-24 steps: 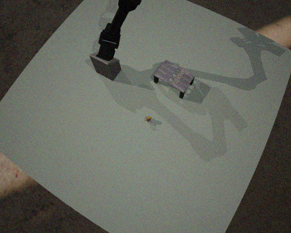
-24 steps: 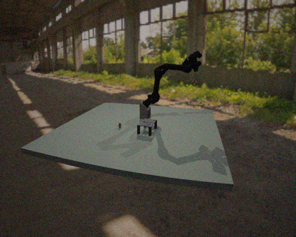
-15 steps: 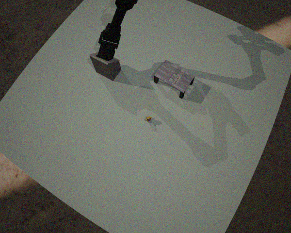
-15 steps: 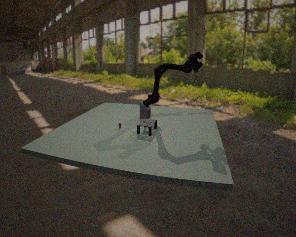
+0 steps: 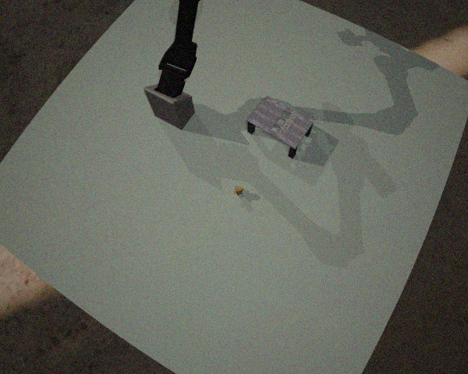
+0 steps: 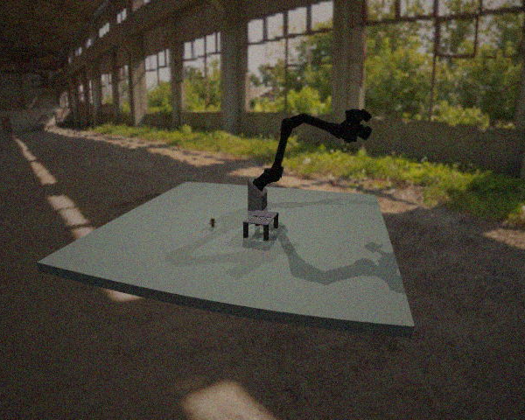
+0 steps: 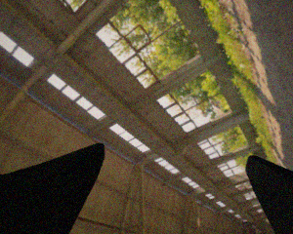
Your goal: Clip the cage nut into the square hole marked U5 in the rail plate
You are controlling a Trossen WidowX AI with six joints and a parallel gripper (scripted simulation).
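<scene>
Right now my gripper tip is 67 cm to the left of the cage nut, 45 cm short of it and 43 cm above it.
</scene>
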